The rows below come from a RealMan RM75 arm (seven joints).
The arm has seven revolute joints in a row. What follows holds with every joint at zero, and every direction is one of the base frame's.
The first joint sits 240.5 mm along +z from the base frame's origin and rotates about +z.
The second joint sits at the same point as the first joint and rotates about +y.
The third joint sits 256 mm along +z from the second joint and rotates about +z.
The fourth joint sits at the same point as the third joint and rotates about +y.
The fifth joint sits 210 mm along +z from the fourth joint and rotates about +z.
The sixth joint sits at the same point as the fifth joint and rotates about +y.
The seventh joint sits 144 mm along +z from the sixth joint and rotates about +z.
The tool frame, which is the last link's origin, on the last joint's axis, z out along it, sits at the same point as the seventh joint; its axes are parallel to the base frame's.
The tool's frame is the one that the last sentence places.
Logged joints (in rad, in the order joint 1, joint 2, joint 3, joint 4, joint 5, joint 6, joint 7), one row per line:
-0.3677, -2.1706, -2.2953, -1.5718, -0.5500, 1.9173, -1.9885
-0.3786, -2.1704, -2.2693, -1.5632, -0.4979, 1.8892, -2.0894
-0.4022, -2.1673, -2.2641, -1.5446, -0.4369, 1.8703, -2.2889
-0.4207, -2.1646, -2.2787, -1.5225, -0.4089, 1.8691, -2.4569
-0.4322, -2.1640, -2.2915, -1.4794, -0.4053, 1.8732, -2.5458
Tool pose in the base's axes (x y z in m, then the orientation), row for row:
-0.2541, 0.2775, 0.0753, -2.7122, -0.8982, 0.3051
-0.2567, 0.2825, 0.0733, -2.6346, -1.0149, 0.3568
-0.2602, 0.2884, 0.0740, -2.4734, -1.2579, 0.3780
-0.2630, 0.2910, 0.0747, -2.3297, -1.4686, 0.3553
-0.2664, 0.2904, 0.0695, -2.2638, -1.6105, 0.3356
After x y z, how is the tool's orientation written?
As a rotation vector, in radians.
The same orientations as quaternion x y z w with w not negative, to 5 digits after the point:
-0.93545, -0.30979, 0.10523, 0.13374
-0.91568, -0.35274, 0.12401, 0.14737
-0.87038, -0.44265, 0.13302, 0.16971
-0.82507, -0.52011, 0.12583, 0.18139
-0.79708, -0.56705, 0.11816, 0.17075

